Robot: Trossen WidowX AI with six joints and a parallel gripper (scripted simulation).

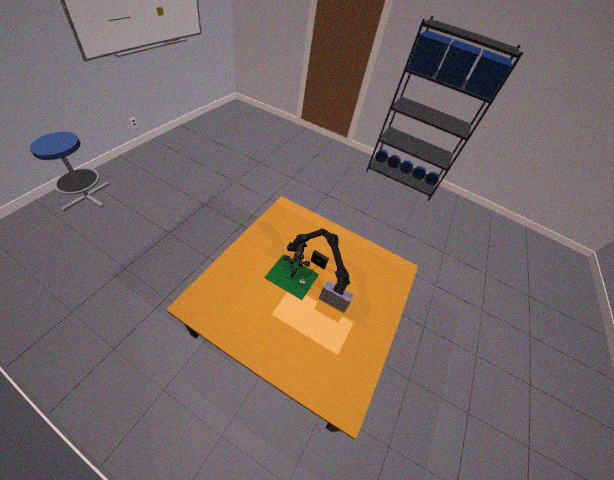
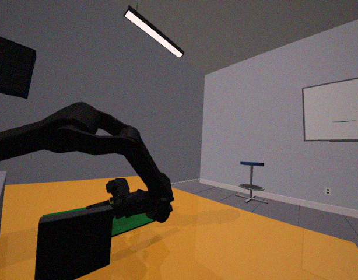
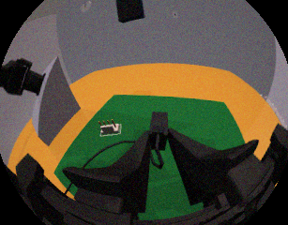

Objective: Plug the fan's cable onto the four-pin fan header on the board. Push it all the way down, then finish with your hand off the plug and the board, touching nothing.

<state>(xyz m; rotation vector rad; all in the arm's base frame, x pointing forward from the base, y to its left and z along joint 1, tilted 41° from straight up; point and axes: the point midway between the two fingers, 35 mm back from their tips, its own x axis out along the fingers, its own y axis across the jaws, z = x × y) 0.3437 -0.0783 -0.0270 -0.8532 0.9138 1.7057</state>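
The dark fan plug lies 10 mm to the left of my gripper tip and 10 mm below it. Also, from my gripper tip: black fan: 180 mm to the right, 100 mm behind, 30 mm above; then green board: 50 mm below, 10 mm to the left.
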